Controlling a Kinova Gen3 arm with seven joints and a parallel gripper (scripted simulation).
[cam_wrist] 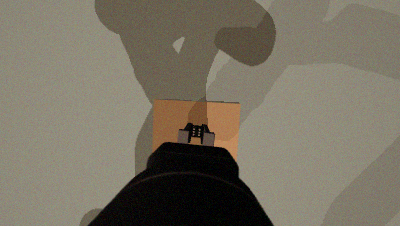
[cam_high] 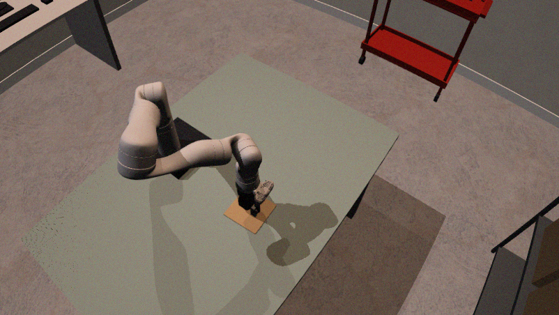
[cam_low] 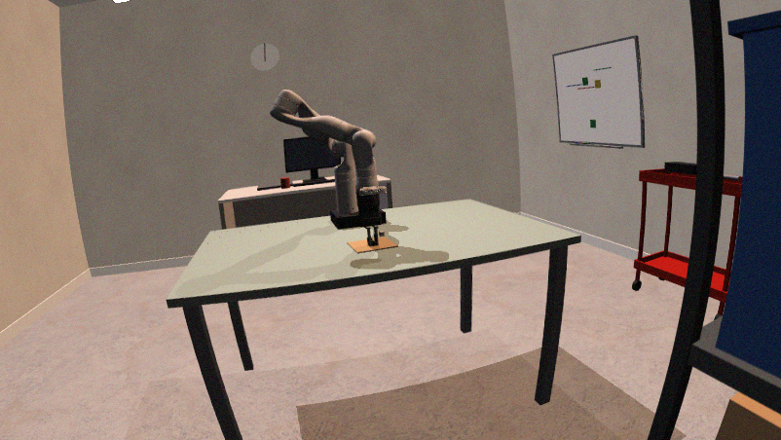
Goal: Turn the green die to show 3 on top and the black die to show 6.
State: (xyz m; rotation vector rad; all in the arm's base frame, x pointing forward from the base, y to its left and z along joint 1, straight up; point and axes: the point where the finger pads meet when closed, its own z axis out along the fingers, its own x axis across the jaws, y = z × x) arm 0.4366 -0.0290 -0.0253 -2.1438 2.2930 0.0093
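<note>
The black die is 1 cm below my hand. From my hand the other things lie so: green die (5 cm behind, 1 cm below); then white die (13 cm behind, 7 cm to the left, 2 cm below); then orange mat (2 cm behind, 2 cm below).
</note>
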